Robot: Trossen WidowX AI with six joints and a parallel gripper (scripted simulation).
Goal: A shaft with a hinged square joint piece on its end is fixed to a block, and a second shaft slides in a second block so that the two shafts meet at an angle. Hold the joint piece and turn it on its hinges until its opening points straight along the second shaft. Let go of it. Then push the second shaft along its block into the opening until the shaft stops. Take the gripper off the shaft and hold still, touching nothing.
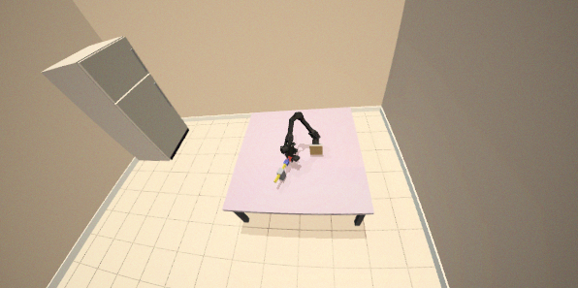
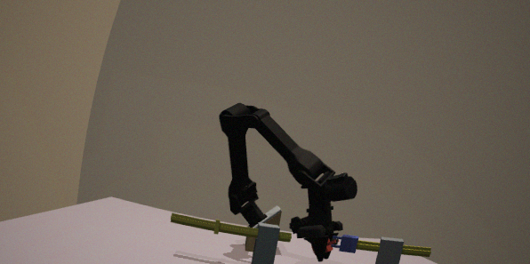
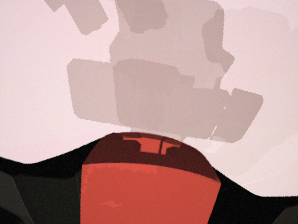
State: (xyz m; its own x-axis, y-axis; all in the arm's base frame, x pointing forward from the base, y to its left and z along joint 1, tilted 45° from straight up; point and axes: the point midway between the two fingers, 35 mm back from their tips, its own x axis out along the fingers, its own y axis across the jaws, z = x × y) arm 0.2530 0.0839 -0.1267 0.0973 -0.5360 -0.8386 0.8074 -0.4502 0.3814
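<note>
Now: gripper tip 10 mm to the left of the red joint piece and 40 mm below it.
</note>
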